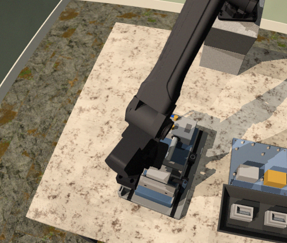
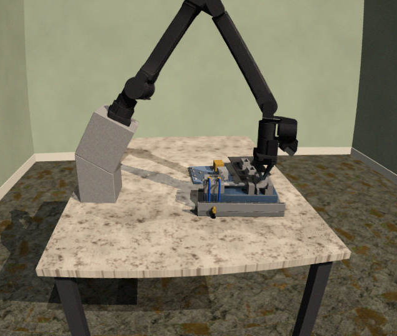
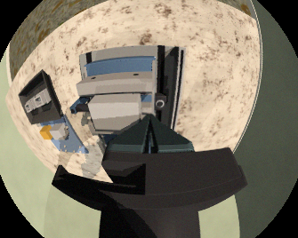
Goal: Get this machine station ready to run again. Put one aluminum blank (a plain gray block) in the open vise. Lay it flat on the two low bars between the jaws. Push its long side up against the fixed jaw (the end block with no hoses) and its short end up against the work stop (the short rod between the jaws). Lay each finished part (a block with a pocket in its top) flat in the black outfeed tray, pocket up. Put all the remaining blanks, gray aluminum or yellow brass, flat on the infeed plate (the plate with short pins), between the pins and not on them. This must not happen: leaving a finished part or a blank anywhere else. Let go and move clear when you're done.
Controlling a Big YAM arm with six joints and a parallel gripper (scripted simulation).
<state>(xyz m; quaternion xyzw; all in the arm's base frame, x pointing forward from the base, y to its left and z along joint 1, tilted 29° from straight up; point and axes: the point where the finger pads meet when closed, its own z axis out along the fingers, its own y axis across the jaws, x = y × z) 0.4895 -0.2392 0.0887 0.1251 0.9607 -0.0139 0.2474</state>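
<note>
The fixed jaw is 40 mm ahead of my hand, 40 mm to the left of it and 50 mm below it. Also, from my hand: hosed end block 140 mm behind, 90 mm to the left, 50 mm below; infeed plate 70 mm behind, 360 mm to the left, 120 mm below; dark rail 80 mm behind, 20 mm to the right, 90 mm below.
</note>
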